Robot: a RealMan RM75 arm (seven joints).
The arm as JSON. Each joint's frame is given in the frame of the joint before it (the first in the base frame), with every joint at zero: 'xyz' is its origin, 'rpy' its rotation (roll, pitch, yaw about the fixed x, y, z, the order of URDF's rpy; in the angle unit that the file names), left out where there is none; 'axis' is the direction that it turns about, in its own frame. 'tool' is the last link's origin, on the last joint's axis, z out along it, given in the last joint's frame.
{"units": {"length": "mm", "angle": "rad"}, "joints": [
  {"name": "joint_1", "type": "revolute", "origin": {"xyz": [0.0, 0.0, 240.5]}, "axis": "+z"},
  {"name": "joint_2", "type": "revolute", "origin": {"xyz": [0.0, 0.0, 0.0]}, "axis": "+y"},
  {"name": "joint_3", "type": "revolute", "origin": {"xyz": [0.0, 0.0, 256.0]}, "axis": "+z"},
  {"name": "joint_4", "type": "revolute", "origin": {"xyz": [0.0, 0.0, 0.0]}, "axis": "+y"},
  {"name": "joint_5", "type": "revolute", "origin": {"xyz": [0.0, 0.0, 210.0]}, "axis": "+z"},
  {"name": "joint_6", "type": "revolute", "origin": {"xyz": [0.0, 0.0, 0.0]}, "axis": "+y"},
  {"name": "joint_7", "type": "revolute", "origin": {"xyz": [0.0, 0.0, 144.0]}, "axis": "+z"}
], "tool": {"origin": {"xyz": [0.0, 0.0, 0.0]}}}
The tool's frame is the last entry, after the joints.
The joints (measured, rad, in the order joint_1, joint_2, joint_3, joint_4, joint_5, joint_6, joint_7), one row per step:
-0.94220, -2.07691, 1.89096, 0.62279, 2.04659, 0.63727, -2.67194
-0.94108, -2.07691, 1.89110, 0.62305, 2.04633, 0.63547, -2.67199
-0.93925, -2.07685, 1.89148, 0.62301, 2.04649, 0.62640, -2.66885
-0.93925, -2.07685, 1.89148, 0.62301, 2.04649, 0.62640, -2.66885
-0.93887, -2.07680, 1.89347, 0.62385, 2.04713, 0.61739, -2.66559
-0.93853, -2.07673, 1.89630, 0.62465, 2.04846, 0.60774, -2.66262
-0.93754, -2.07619, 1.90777, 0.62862, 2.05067, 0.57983, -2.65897
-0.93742, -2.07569, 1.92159, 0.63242, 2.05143, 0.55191, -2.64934
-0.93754, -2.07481, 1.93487, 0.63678, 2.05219, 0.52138, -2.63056
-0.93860, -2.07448, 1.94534, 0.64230, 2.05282, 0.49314, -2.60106
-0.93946, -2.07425, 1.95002, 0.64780, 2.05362, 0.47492, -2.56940
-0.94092, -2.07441, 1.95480, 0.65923, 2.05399, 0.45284, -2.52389
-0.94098, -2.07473, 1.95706, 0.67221, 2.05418, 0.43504, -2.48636
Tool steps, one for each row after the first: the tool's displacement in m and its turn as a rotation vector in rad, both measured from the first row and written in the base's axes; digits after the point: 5 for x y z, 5 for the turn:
-0.00026, 0.00004, 0.00005, 0.00153, -0.00083, 0.00044
-0.00055, 0.00089, 0.00042, 0.00888, -0.00193, -0.00377
-0.00055, 0.00089, 0.00042, 0.00888, -0.00193, -0.00377
-0.00008, 0.00176, 0.00062, 0.01538, -0.00192, -0.01129
0.00033, 0.00262, 0.00079, 0.02212, -0.00103, -0.01958
0.00196, 0.00475, 0.00102, 0.04095, -0.00034, -0.04123
0.00396, 0.00658, 0.00094, 0.05713, 0.00309, -0.06938
0.00645, 0.00883, 0.00125, 0.07446, 0.00902, -0.10695
0.00995, 0.01101, 0.00157, 0.08905, 0.01739, -0.15348
0.01307, 0.01263, 0.00206, 0.09772, 0.02639, -0.19535
0.01889, 0.01447, 0.00258, 0.10785, 0.03668, -0.25536
0.02455, 0.01580, 0.00317, 0.11744, 0.04229, -0.30507

